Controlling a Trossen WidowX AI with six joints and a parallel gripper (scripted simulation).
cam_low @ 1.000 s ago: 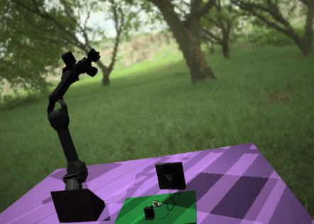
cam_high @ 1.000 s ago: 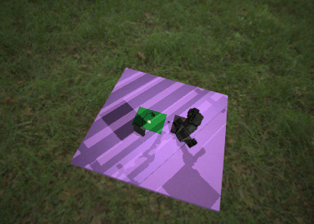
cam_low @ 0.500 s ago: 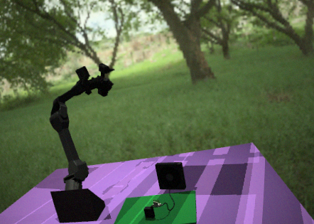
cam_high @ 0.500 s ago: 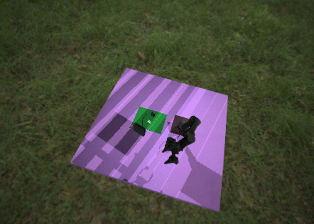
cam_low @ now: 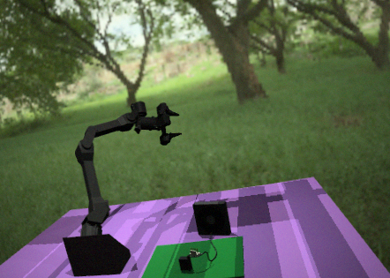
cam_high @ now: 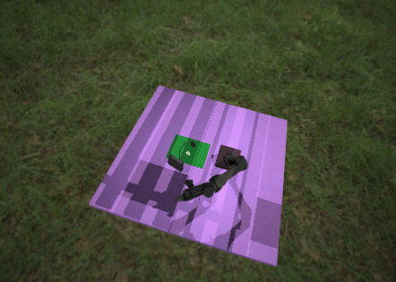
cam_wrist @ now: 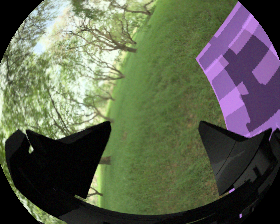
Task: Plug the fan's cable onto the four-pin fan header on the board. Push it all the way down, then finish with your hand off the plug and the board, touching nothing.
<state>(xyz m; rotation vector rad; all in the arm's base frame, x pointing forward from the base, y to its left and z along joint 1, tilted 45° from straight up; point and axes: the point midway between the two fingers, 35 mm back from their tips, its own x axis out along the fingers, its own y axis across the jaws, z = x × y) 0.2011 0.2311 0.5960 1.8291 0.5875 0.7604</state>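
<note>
My gripper tip is now 13 cm short of the black plug, 62 cm to the left of it and 35 cm above it. The rest, counted from my gripper tip: green board 14 cm ahead, 56 cm to the right, 38 cm below; then black fan 17 cm ahead, 39 cm to the right, 31 cm below.
</note>
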